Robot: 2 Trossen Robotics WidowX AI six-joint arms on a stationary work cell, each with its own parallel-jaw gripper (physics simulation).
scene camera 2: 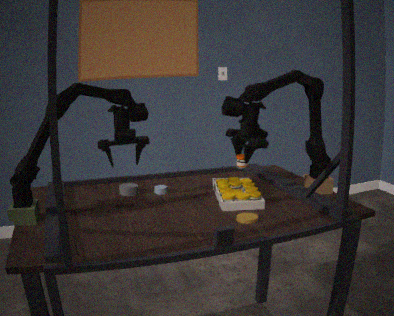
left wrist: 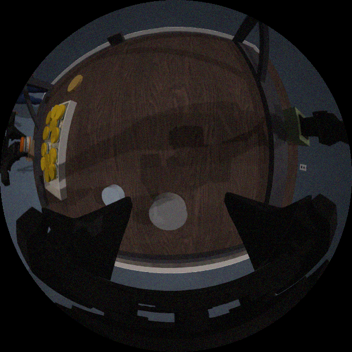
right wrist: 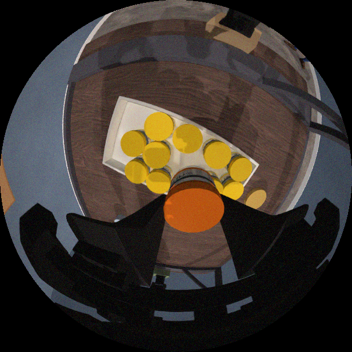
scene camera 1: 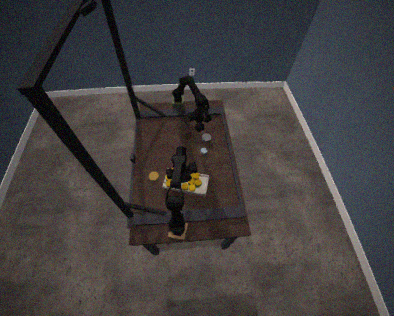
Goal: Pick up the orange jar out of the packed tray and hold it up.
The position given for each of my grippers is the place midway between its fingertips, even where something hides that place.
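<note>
My left gripper (scene camera 2: 124,166) is also visible to me at its own wrist (left wrist: 178,200). As for my right gripper, I see it (scene camera 2: 242,161) and see it again (right wrist: 191,198). There is an orange jar (right wrist: 193,203), though scene camera 1 does not show it, since it is hidden by my right gripper. I find a grey disc (left wrist: 168,211) as well; the right wrist view does not show it, as it is hidden by my right gripper. And I see a white tray (right wrist: 134,115).
</note>
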